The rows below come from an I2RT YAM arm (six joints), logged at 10 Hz.
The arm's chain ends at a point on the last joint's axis. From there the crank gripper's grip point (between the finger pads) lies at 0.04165 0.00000 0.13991 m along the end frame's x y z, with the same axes.
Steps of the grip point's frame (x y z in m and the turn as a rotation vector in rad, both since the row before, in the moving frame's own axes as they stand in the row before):
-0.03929, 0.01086, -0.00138, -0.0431, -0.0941, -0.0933
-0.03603, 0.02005, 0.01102, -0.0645, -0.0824, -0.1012
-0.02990, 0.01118, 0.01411, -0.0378, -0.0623, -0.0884
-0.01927, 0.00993, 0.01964, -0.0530, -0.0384, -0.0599
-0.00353, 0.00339, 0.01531, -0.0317, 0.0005, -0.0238
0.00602, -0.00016, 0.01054, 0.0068, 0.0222, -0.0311
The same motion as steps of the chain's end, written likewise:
-0.02608, 0.00803, -0.00462, -0.0431, -0.0941, -0.0933
-0.02464, 0.01456, 0.00823, -0.0645, -0.0824, -0.1012
-0.02119, 0.00914, 0.01182, -0.0378, -0.0623, -0.0884
-0.01402, 0.00481, 0.01828, -0.0530, -0.0384, -0.0599
-0.00364, -0.00005, 0.01539, -0.0317, 0.0005, -0.0238
0.00296, 0.00213, 0.01151, 0.0068, 0.0222, -0.0311

